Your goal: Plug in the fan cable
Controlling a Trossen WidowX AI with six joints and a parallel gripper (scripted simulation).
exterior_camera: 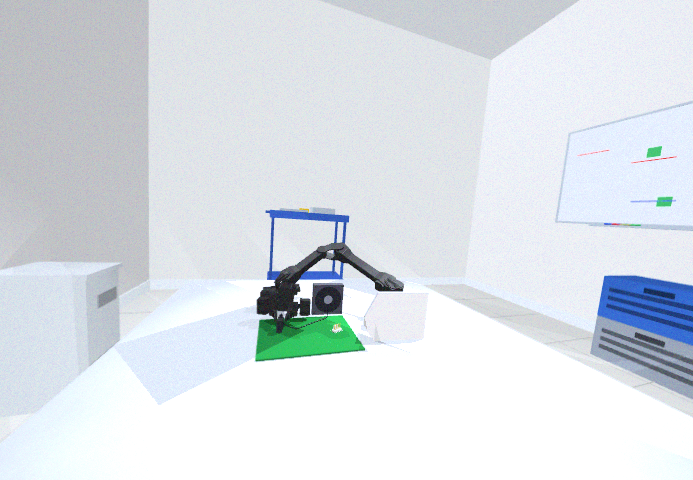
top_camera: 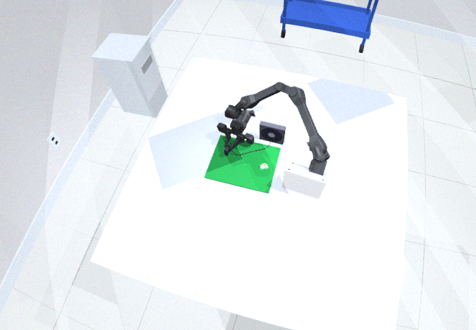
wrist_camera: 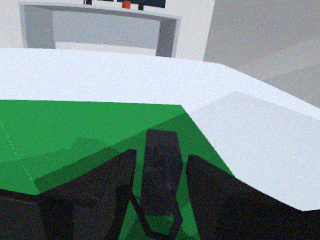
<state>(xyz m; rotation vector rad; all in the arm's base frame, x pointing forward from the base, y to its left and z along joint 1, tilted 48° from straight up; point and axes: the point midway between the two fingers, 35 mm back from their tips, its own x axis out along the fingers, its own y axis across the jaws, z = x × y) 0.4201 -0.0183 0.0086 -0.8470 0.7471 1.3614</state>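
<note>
Now: the black fan plug 1 cm below my gripper tip. Round my gripper tip: black fan 17 cm behind, 14 cm to the right, 2 cm above; white four-pin header 19 cm behind, 1 cm to the left, 4 cm below; green board 9 cm behind, 2 cm to the left, 5 cm below.
</note>
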